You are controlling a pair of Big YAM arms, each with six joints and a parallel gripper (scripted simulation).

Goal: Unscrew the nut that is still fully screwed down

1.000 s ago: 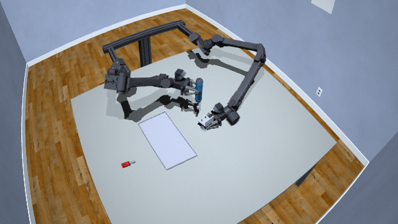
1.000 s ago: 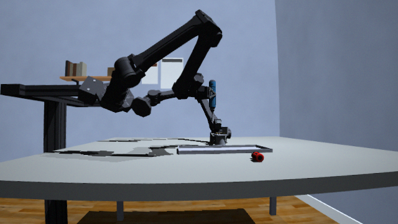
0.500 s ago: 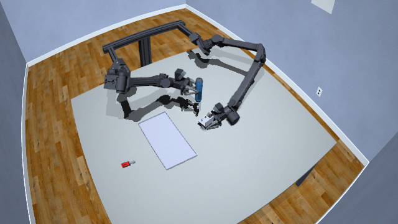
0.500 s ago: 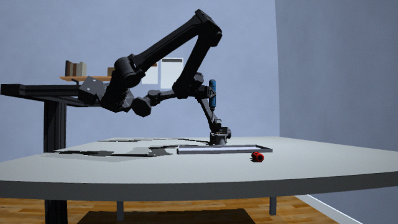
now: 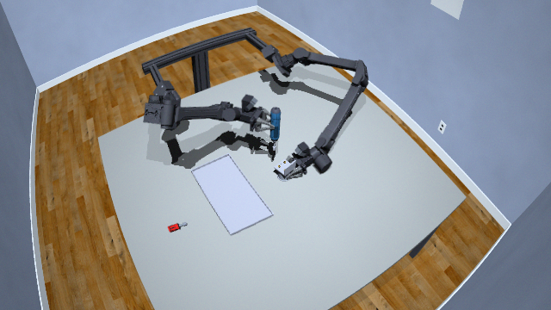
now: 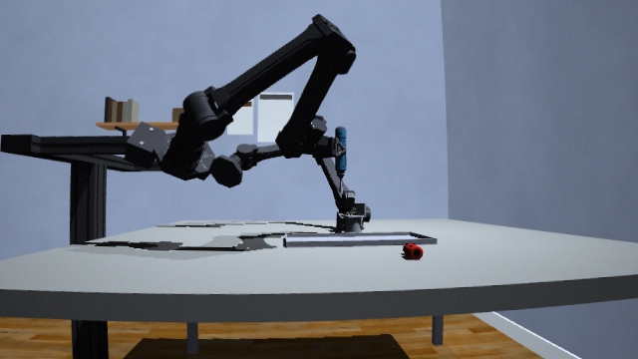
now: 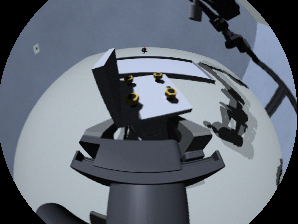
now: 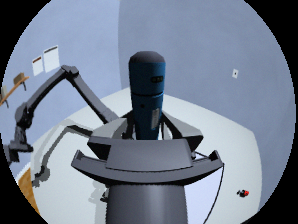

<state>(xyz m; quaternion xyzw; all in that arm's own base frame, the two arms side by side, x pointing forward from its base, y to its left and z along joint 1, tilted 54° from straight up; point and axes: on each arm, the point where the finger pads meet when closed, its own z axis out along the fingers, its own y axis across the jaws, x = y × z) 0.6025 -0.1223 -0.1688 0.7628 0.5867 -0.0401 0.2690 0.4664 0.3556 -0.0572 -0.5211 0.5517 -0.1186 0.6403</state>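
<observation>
The bracket lies 5 cm above my left hand. From my left hand the other things lie so: red tool: 59 cm to the right, 3 cm ahead, 1 cm below.
</observation>
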